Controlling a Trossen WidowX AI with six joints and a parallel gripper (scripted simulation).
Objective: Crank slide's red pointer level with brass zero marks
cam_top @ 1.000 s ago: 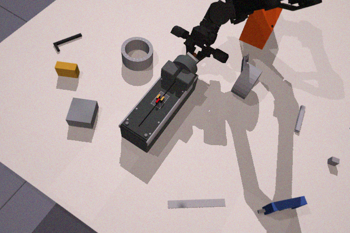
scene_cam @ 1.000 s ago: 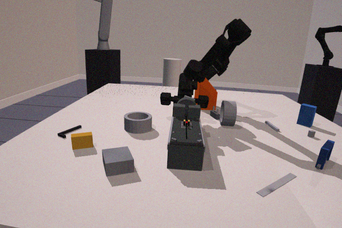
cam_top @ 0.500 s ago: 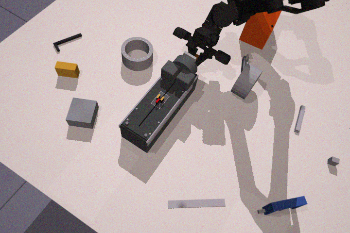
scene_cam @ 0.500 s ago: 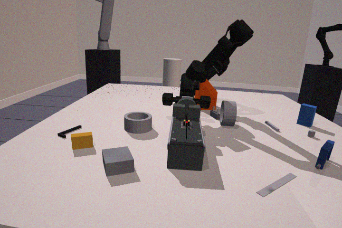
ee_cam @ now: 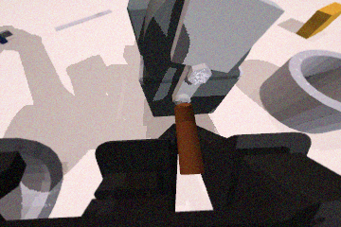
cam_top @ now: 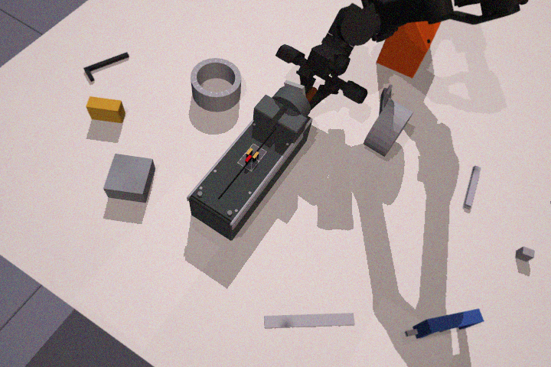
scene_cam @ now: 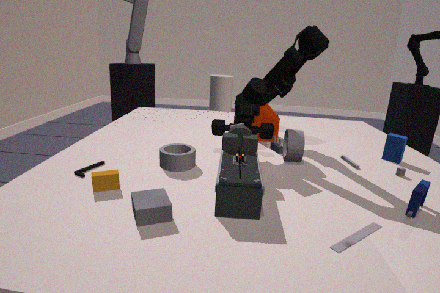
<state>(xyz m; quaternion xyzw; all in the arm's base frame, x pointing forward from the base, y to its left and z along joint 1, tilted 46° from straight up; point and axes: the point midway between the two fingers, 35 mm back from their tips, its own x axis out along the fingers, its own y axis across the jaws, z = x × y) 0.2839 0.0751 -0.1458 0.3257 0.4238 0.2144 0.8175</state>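
Now: the crank handle 30 mm above my gripper tip and 20 mm behind it. The rest, counted from my gripper tip: red pointer (180 mm ahead, 50 mm above, 10 mm to the left); grey cube (320 mm ahead, 150 mm to the right, 10 mm below); yellow block (290 mm to the right, 240 mm ahead, 10 mm below).
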